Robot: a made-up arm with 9 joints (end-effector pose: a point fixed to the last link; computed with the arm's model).
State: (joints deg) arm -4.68 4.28 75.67 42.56 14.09 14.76 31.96 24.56 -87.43
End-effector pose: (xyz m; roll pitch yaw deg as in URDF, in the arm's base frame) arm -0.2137 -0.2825 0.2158 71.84 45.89 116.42
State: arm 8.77 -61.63 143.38 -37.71 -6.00 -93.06 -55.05 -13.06 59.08
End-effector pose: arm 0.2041 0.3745 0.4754 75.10 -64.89 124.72
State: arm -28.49 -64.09 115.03 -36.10 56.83 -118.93 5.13 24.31 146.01
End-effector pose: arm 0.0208 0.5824 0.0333 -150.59 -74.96 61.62
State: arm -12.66 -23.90 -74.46 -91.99 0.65 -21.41 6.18 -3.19 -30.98
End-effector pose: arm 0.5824 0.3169 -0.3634 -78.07 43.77 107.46
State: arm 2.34 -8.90 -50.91 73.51 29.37 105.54 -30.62 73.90 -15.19
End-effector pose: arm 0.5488 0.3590 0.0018 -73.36 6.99 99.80
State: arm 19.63 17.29 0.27 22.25 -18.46 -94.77 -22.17 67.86 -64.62
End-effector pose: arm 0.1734 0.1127 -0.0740 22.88 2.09 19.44
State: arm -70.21 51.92 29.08 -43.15 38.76 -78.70 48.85 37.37 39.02
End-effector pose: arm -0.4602 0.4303 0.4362 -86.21 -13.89 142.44
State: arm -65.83 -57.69 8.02 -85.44 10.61 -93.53 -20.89 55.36 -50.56
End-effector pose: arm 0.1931 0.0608 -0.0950 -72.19 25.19 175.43
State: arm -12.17 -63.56 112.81 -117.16 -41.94 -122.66 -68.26 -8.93 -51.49
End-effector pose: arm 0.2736 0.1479 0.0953 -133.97 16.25 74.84
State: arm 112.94 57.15 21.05 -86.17 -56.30 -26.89 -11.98 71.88 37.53
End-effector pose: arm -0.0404 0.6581 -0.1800 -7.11 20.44 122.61
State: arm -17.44 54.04 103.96 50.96 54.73 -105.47 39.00 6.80 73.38
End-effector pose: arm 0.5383 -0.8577 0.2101 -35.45 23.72 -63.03
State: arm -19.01 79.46 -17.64 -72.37 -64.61 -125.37 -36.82 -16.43 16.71
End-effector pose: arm 0.0668 -0.6984 -0.4513 50.36 19.19 -93.61
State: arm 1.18 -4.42 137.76 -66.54 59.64 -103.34 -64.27 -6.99 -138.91
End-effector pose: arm 0.2394 -0.0753 -0.0778 30.43 -47.71 -122.85
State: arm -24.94 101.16 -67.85 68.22 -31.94 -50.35 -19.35 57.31 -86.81
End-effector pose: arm 0.2955 -0.0329 -0.2200 -63.11 13.20 -110.42
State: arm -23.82 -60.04 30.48 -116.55 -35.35 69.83 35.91 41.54 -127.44
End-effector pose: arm -0.0242 0.1207 0.0726 -101.18 39.04 -46.78
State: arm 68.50 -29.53 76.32 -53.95 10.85 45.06 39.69 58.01 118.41
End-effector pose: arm 0.5369 -0.7699 -0.5264 132.30 -6.06 -6.74
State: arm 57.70 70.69 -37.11 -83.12 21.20 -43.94 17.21 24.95 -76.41
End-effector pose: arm 0.5772 -0.0875 0.1759 84.49 26.33 -103.10
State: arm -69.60 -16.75 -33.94 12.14 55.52 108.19 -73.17 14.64 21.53
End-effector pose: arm 0.5975 0.5480 -0.3671 8.43 22.25 77.30
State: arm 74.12 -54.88 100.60 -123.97 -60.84 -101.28 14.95 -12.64 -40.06
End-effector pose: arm -0.3415 -0.0392 -0.0320 20.59 -59.16 156.90
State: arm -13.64 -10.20 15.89 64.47 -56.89 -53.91 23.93 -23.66 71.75
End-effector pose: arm 0.3120 -0.9800 0.0209 168.35 -27.19 -81.18
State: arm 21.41 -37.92 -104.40 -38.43 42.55 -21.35 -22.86 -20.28 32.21
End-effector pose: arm 0.5043 0.7065 0.1578 -15.91 -4.93 89.71
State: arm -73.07 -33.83 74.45 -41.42 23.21 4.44 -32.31 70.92 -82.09
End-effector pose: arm 0.3111 -0.2397 0.2465 -130.65 77.88 83.99
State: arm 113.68 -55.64 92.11 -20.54 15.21 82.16 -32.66 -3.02 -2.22
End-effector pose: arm 0.6655 -0.5302 -0.5670 -121.00 59.75 -32.64
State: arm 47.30 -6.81 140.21 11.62 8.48 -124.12 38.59 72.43 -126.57
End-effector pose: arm 0.4597 -0.2895 -0.3733 -119.14 21.47 -177.17
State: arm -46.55 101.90 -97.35 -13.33 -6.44 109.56 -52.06 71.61 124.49
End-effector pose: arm 0.8324 -0.1015 0.4049 66.31 -60.88 102.16
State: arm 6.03 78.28 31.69 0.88 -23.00 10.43 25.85 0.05 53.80
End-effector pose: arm -0.4392 0.2005 0.6243 -116.21 -53.05 129.77
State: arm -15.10 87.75 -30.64 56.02 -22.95 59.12 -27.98 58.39 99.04
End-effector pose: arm 0.9682 0.2192 -0.4206 -117.72 13.15 -21.37
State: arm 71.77 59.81 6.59 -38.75 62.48 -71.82 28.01 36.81 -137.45
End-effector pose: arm 0.5123 0.3415 0.0162 11.09 -57.27 -113.72
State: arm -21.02 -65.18 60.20 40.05 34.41 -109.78 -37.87 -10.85 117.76
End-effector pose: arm 0.4375 0.1108 -0.4992 165.88 -8.41 68.49
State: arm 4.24 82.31 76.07 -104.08 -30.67 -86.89 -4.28 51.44 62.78
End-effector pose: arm 0.0073 0.5749 -0.5115 122.47 17.63 103.60
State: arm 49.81 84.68 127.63 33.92 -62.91 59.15 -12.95 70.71 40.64
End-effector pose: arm -0.4691 0.3808 -0.1074 -92.25 16.41 128.39
